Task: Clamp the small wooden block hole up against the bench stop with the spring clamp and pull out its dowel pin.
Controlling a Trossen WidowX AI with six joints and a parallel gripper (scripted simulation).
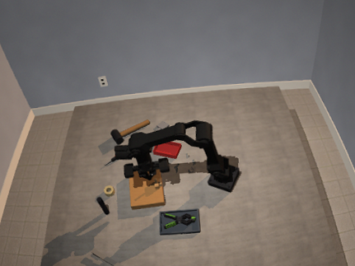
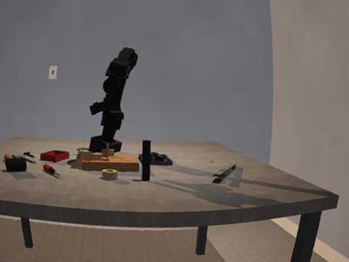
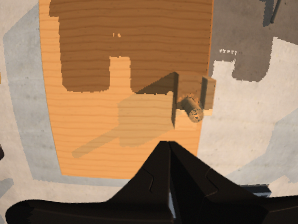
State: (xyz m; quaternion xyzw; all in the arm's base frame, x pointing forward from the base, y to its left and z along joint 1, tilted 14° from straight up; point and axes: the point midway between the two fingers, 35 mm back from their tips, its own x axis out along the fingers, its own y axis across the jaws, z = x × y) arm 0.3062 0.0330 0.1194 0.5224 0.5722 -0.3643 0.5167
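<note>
My gripper is now 20 mm past the dowel pin, 20 mm to the left of it and 80 mm above it. Round my hand: wooden board 30 mm ahead, 10 mm to the right, 120 mm below; then bench stop 30 mm behind, 20 mm to the right, 90 mm below; then small wooden block 20 mm behind, 20 mm to the right, 90 mm below.
</note>
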